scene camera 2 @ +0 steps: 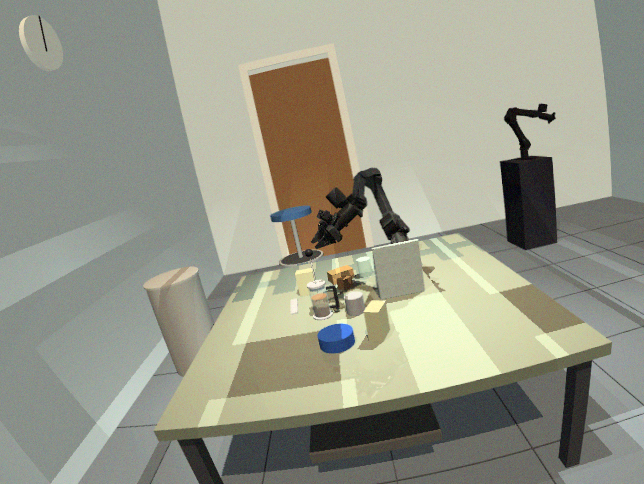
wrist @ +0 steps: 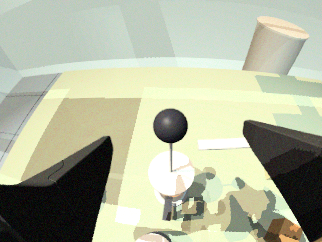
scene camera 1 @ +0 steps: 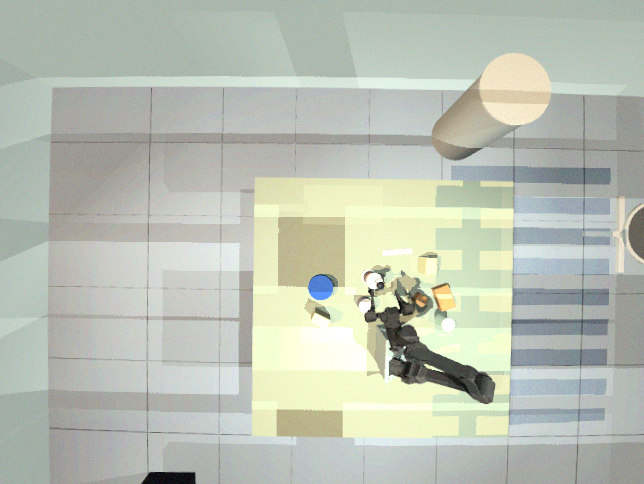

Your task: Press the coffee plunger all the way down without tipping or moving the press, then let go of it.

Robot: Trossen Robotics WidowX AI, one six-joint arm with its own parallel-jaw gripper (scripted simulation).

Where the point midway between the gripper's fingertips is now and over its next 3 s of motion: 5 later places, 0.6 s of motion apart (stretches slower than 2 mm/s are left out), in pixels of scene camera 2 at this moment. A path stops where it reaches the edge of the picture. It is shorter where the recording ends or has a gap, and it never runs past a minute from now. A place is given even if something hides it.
My gripper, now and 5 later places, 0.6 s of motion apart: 313,245; 309,251; 307,253; 305,255; 304,261; 304,269
